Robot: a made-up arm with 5 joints.
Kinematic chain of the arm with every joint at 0, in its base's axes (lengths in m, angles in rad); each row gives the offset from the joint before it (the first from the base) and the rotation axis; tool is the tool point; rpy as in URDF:
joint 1: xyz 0.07 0 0.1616 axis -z
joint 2: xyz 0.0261 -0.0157 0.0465 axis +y
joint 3: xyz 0.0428 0 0.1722 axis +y
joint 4: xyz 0.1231 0 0.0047 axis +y
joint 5: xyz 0.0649 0.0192 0 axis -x
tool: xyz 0 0 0 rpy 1.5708 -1.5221 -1.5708
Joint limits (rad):
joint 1: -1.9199..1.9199
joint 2: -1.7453..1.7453
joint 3: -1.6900..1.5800
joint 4: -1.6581..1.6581
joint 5: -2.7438..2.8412
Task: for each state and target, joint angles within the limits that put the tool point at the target. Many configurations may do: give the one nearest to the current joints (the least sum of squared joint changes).
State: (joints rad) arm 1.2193 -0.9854 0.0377 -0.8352 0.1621
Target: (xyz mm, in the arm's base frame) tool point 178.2 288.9 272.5
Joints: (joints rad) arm 1.9178 -1.7453 -0.6955 -1.0736 0.1621
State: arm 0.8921 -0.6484 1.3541 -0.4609 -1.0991
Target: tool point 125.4 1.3 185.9
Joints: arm 0.0397 0.2412 1.5800 0.1878 -1.0991
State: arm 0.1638 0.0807 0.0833 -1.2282 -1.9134
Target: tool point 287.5 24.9 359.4
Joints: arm -0.0980 -0.0336 0.6124 -1.2656 -1.9134
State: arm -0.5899 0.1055 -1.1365 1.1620 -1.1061
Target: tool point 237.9 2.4 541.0
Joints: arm 0.0066 0.1266 -1.3653 0.3692 -1.1061
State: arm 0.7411 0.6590 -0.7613 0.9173 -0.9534
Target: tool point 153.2 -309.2 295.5
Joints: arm 1.3189 0.5868 -0.6940 0.9901 -0.9534
